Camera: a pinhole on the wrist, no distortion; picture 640 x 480 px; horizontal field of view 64.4 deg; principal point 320.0 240.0 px. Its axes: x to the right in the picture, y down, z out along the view. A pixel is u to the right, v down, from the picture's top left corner.
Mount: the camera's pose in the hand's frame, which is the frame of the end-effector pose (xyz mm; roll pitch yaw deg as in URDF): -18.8 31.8 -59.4 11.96 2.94 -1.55
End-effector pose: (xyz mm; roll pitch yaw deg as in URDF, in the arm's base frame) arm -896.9 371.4 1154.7 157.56 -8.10 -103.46
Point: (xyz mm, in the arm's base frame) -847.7 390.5 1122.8
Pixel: outside the picture
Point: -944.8 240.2 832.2
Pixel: 439.1 164.1
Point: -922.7 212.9 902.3
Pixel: 515.9 127.2
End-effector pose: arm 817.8 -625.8 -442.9 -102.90 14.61 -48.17
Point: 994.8 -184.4 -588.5
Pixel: 135.7 409.7
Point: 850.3 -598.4 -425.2
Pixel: 377.3 68.2
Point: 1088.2 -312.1 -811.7
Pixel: outside the picture
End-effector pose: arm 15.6 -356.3 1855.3 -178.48 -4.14 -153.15
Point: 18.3 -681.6 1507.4
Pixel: 449.9 16.7
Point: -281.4 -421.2 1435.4
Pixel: 585.7 415.6
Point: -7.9 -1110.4 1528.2
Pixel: outside the picture
